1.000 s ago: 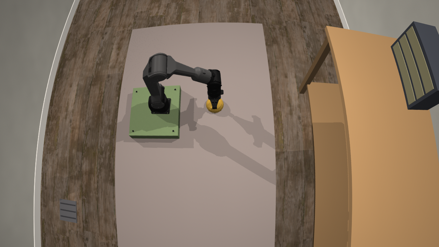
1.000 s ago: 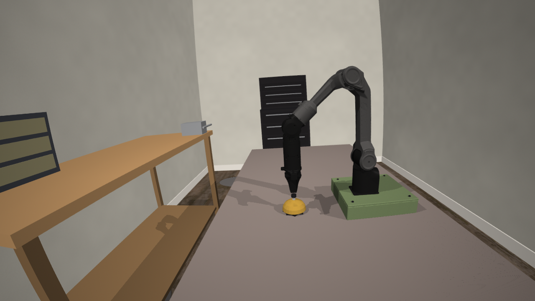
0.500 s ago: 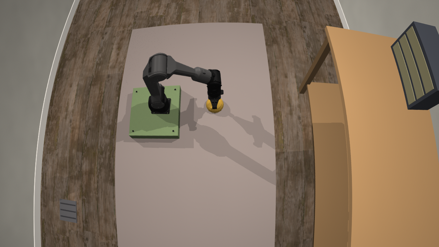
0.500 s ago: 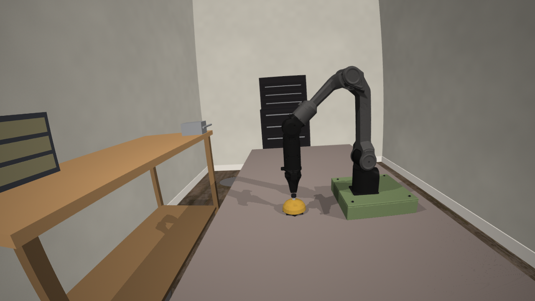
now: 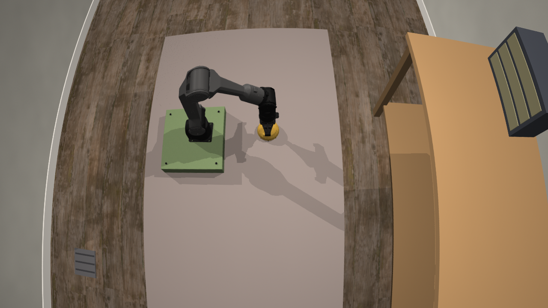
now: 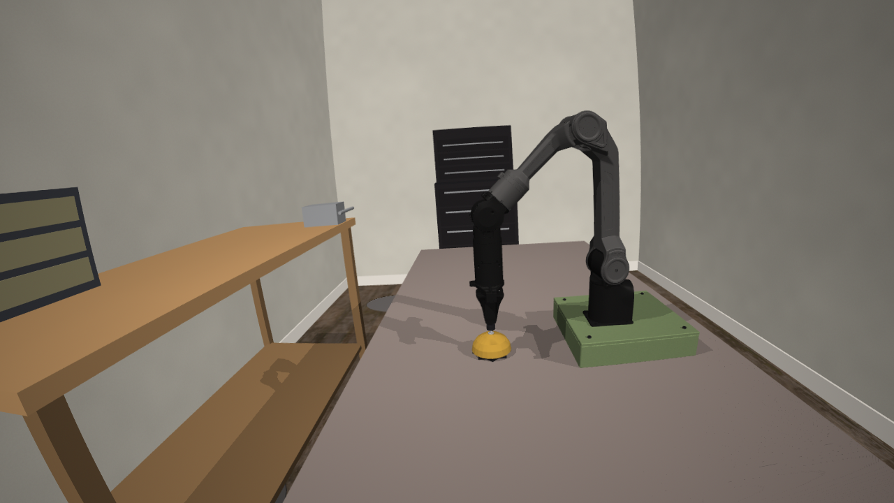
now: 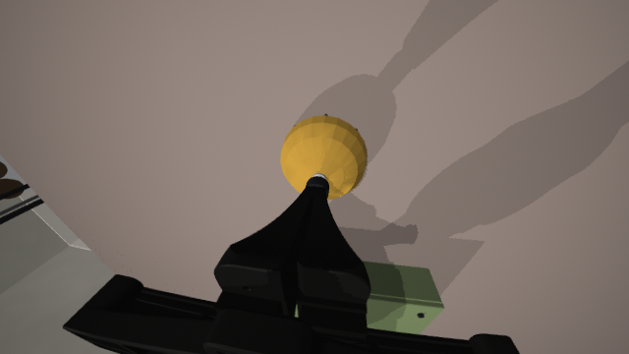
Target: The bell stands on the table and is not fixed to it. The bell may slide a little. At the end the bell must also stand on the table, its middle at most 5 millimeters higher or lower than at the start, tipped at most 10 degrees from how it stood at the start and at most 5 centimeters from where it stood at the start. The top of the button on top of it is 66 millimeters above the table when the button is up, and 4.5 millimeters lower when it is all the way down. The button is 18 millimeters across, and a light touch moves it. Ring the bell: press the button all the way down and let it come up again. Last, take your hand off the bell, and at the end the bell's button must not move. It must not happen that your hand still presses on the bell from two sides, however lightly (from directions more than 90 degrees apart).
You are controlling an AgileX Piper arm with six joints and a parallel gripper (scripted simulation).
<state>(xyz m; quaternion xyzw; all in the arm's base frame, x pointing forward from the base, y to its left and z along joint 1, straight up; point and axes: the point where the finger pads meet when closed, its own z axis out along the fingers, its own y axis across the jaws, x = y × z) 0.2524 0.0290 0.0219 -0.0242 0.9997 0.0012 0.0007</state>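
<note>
Right now my hand is 20 mm above the black button. The rest, counted from my hand: yellow dome bell: 40 mm below.
</note>
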